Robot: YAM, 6 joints.
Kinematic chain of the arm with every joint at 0, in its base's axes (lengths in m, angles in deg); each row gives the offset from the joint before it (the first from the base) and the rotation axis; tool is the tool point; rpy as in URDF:
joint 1: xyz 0 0 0.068 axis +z
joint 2: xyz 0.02 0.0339 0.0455 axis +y
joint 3: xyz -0.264 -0.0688 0 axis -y
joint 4: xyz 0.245 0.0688 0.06 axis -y
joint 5: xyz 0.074 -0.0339 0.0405 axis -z
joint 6: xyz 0.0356 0 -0.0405 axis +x
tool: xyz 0 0 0 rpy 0 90 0
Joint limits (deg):
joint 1: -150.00..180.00
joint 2: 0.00..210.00
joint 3: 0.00..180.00
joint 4: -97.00..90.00
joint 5: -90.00..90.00
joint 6: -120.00..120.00
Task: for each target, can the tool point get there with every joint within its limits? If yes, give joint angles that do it. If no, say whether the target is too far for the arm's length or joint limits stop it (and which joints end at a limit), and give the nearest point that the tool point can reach.
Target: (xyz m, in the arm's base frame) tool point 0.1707 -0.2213 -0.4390
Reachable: no: joint limits stop it (at a limit: joint 2) | nearest point 0.1680 -0.2178 -0.3794 | short by 0.060 m
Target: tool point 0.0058 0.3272 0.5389
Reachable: yes | joints 83.02 100.33 105.90 70.68 -72.74 25.88
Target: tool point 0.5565 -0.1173 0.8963
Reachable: no: too far | nearest point 0.3711 -0.0782 0.6260 | short by 0.330 m
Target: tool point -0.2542 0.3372 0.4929
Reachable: yes | joints -49.02 26.78 151.30 -23.94 -55.35 83.64
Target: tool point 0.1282 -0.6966 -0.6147
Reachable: no: too far | nearest point 0.0850 -0.4618 -0.3051 | short by 0.391 m
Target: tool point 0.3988 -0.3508 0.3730
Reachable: yes | joints 140.58 17.10 144.42 39.76 -29.88 -29.27
